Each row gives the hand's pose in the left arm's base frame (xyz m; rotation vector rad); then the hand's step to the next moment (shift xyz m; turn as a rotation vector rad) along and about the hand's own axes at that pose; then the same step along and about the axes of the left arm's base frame.
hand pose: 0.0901 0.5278 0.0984 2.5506 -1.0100 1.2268
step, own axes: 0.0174 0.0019 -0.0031 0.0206 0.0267 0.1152
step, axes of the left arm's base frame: 0.0045 -0.0092 0.0145 0.0667 -0.0758 -0.0650
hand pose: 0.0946 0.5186 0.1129 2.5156 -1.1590 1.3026
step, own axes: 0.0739 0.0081 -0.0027 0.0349 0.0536 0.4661
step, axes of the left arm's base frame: 0.0189 -0.0481 0.0535 0.2884 -0.2395 -0.2843
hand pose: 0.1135 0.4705 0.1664 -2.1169 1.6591 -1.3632
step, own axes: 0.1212 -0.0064 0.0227 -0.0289 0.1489 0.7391
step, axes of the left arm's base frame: 0.0192 -0.1069 0.0587 0.4127 -0.3349 -0.5355
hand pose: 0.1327 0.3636 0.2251 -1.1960 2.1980 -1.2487
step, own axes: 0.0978 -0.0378 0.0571 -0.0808 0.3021 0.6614
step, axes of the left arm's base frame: -0.0020 -0.1190 0.0098 0.3168 -0.2120 -0.6244
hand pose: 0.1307 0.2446 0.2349 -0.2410 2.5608 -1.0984
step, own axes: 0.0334 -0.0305 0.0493 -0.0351 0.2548 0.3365
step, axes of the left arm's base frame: -0.0118 -0.0635 -0.0176 0.1536 -0.0402 -0.3927
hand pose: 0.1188 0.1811 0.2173 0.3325 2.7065 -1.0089
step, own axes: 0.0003 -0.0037 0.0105 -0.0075 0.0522 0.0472
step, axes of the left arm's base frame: 0.0001 -0.0097 -0.0055 0.0288 0.0062 -0.0644
